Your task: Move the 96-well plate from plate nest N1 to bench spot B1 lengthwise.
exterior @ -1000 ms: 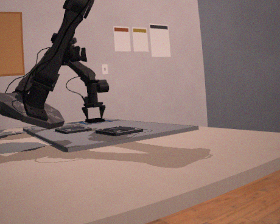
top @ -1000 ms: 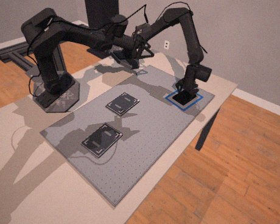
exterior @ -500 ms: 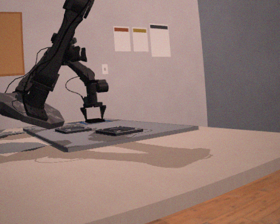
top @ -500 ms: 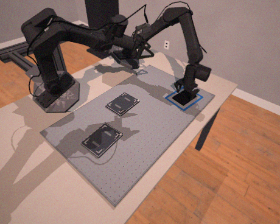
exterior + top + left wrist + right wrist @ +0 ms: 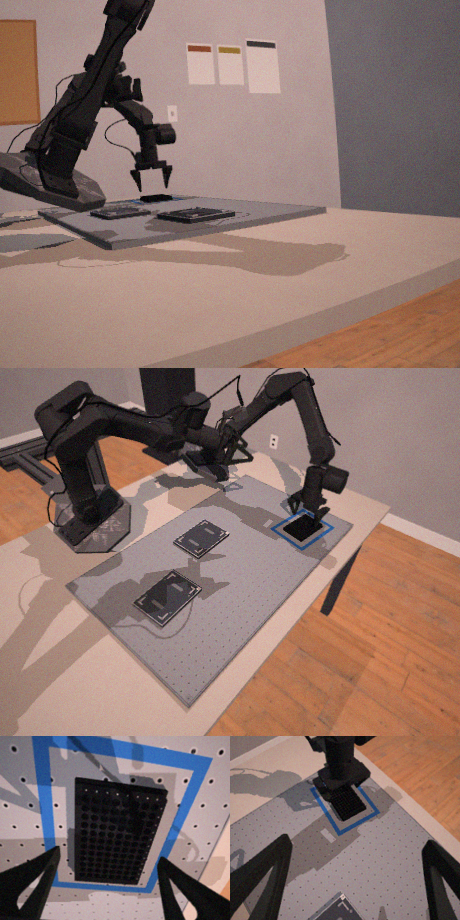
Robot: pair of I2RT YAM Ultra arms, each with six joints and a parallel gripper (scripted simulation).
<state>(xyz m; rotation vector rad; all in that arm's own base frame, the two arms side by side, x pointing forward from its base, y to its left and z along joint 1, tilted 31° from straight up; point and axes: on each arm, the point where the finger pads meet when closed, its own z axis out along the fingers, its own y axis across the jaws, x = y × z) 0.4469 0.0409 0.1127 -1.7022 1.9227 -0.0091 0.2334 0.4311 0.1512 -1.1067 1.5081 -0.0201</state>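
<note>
My left gripper is now 40 mm above the black 96-well plate. From my left hand the other things lie so: dark nest (130 mm behind, 550 mm to the right, 40 mm below).
</note>
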